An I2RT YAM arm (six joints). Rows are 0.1 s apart.
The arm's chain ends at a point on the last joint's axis. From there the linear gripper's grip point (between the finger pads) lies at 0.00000 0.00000 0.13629 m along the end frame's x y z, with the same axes.
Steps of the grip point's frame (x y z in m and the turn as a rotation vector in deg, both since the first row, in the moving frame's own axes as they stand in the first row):
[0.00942 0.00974 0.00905 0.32 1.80 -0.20]
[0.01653 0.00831 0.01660 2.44 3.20 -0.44]
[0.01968 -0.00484 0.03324 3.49 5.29 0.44]
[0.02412 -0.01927 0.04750 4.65 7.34 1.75]
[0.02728 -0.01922 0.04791 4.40 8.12 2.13]
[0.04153 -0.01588 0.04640 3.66 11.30 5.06]
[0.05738 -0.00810 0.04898 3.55 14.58 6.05]
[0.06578 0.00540 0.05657 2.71 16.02 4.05]
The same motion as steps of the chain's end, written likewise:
[0.00514 0.01051 0.00912 0.32 1.80 -0.20]
[0.00895 0.01414 0.01694 2.44 3.20 -0.44]
[0.00709 0.00340 0.03407 3.49 5.29 0.44]
[0.00656 -0.00852 0.04906 4.65 7.34 1.75]
[0.00786 -0.00916 0.04968 4.40 8.12 2.13]
[0.01449 -0.00843 0.04932 3.66 11.30 5.06]
[0.02271 -0.00159 0.05362 3.55 14.58 6.05]
[0.02799 0.01042 0.06201 2.71 16.02 4.05]

